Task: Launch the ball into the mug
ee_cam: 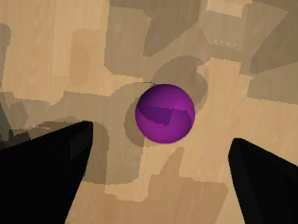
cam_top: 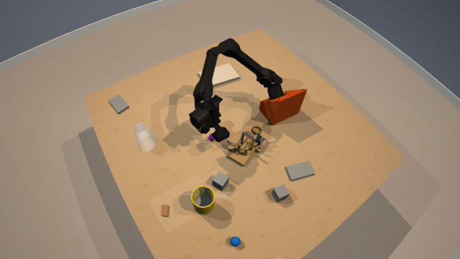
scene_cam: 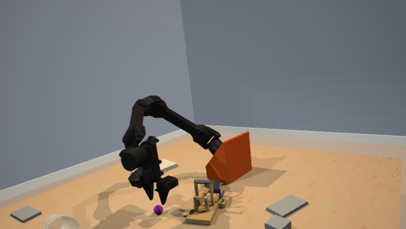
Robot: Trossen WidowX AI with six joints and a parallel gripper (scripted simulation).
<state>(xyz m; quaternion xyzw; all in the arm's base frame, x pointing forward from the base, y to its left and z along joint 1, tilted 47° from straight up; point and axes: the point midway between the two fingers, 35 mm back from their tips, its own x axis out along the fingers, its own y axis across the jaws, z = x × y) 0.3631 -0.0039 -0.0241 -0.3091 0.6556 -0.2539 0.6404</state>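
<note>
Right now the purple ball is 3 cm below my gripper tip. The rest, counted from my gripper tip: small orange block: 33 cm ahead, 22 cm to the left, 4 cm below; then yellow mug: 18 cm ahead, 27 cm to the left, 2 cm below; then wooden catapult: 14 cm behind, 11 cm to the left, 1 cm above.
</note>
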